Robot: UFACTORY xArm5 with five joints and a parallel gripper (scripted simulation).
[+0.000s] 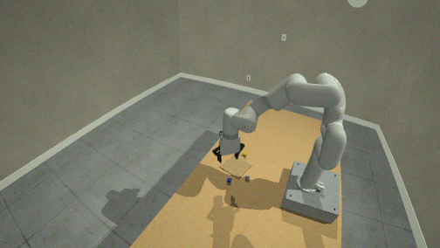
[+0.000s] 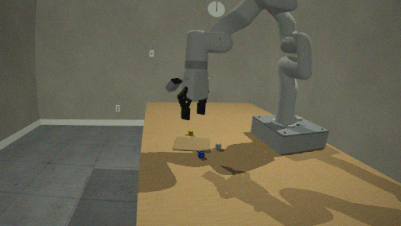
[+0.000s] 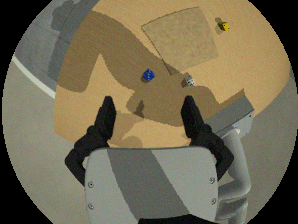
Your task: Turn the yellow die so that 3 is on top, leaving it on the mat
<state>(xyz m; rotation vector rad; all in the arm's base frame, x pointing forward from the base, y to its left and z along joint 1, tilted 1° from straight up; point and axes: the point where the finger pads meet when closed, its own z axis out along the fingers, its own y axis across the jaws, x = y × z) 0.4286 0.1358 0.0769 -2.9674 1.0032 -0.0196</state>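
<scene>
Now: hand 21 cm to the left of the yellow die and 14 cm above it. Round my hand: blue die: 3 cm behind, 2 cm to the left, 14 cm below; grey die: 11 cm behind, 6 cm to the right, 14 cm below; tan mat: 1 cm behind, 10 cm to the right, 15 cm below.
</scene>
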